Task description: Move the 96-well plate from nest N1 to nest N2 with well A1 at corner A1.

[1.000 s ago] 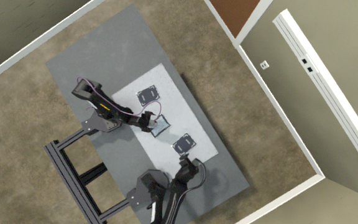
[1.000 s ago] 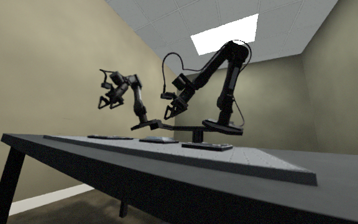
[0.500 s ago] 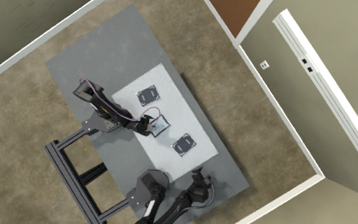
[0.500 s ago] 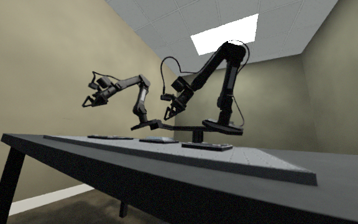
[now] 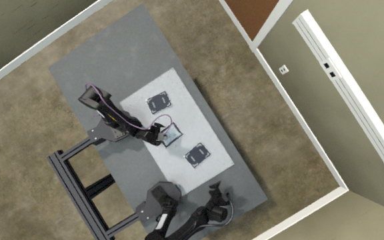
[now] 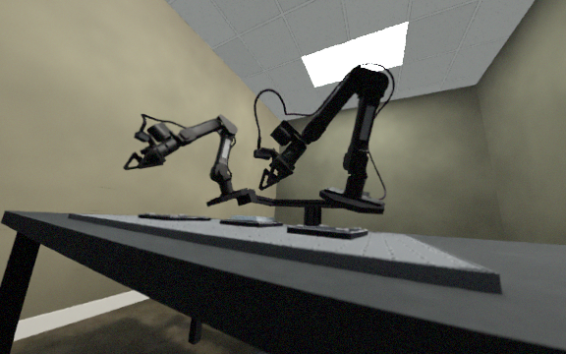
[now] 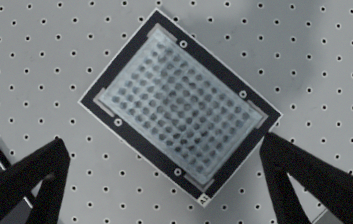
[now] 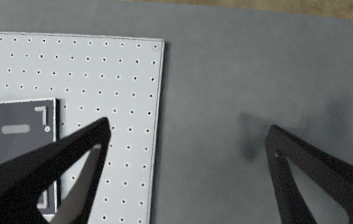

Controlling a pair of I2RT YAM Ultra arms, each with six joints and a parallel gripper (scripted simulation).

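The clear 96-well plate is 10 mm ahead of my left hand, 20 mm to the right of it and 110 mm below it.
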